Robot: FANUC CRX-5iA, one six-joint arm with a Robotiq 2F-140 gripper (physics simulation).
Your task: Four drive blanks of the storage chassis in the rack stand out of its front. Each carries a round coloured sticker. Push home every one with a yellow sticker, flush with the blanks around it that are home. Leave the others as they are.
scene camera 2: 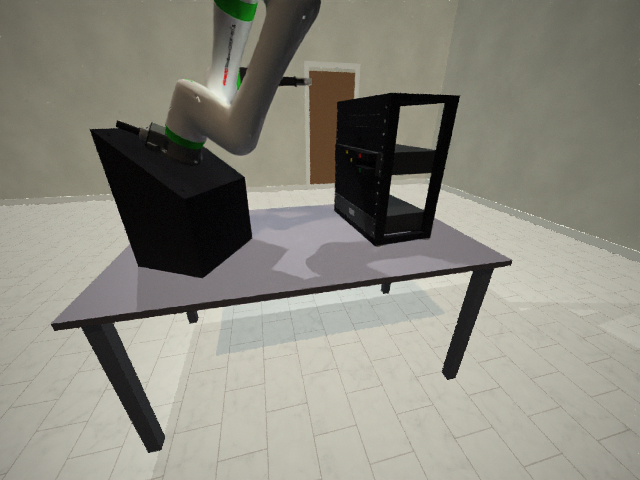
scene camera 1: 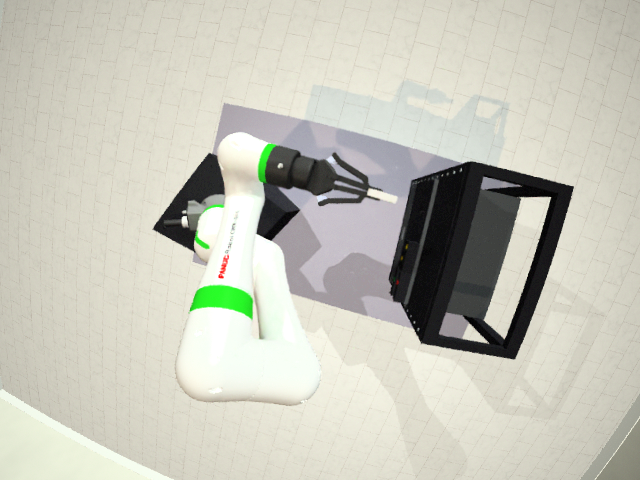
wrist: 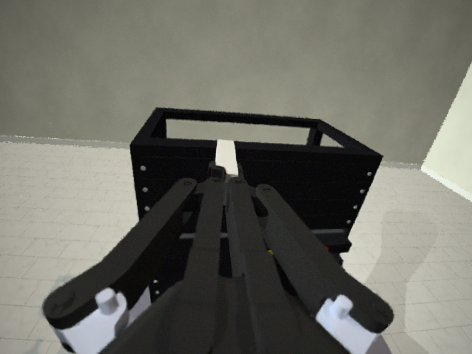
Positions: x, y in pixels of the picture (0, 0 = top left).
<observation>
black rack: scene camera 2 364, 202; scene camera 1; wrist
same spot on black rack: (scene camera 1: 454, 236) = (wrist: 241, 148)
</observation>
